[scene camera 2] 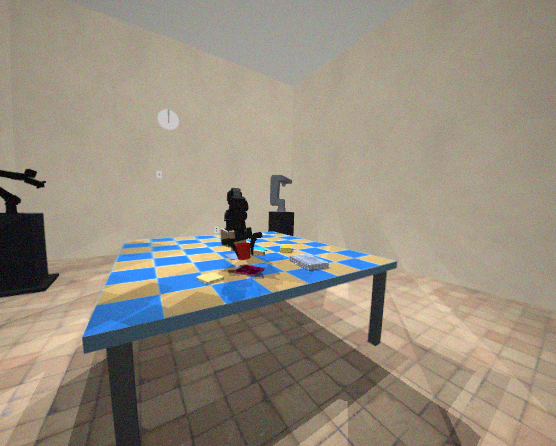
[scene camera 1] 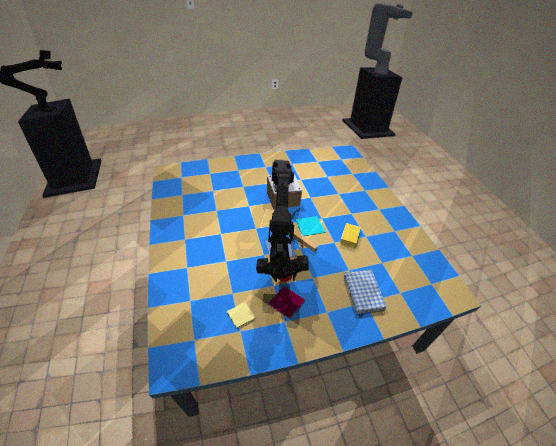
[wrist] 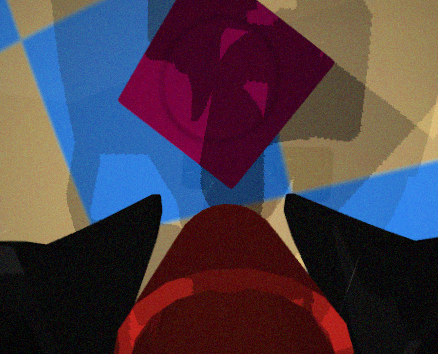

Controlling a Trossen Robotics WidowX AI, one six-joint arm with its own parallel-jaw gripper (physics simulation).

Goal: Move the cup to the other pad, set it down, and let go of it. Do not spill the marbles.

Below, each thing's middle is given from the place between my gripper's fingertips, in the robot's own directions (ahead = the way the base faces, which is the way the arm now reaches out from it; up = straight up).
Right now my hand is 4 cm past the red cup [wrist: 228, 275], 1 cm to the right of it and 2 cm below it.
